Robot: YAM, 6 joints.
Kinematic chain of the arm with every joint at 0, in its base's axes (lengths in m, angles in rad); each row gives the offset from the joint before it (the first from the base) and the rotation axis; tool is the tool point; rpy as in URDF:
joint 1: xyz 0 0 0.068 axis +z
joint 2: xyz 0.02 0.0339 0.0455 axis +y
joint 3: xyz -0.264 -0.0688 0 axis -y
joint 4: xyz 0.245 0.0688 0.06 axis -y
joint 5: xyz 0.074 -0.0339 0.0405 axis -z
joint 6: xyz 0.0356 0 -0.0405 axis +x
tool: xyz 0 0 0 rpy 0 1.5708 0
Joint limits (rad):
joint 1: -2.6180..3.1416
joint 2: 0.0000..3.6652
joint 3: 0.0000..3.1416
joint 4: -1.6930..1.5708
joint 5: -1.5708..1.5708
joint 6: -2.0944..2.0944
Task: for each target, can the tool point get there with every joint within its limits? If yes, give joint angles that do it. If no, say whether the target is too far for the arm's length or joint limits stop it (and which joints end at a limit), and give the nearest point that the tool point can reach.
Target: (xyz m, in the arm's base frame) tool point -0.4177 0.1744 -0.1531
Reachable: yes | joints 2.6711 3.1854 1.7173 1.2596 -1.2663 -0.8988
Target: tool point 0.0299 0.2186 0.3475
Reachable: yes | joints 1.5443 1.2432 1.3024 -1.1834 0.7446 0.9613
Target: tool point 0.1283 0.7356 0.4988
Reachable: no: too far | nearest point 0.0984 0.5644 0.4067 | short by 0.197 m
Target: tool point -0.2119 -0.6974 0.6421
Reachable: no: too far | nearest point -0.1517 -0.4992 0.4876 | short by 0.258 m
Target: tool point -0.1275 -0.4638 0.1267
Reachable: yes | joints -1.8096 2.3010 1.7023 -0.4997 0.4087 0.4177
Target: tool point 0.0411 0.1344 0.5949
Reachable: yes | joints -1.6339 0.6127 1.8749 -0.1864 -1.1501 -1.2855
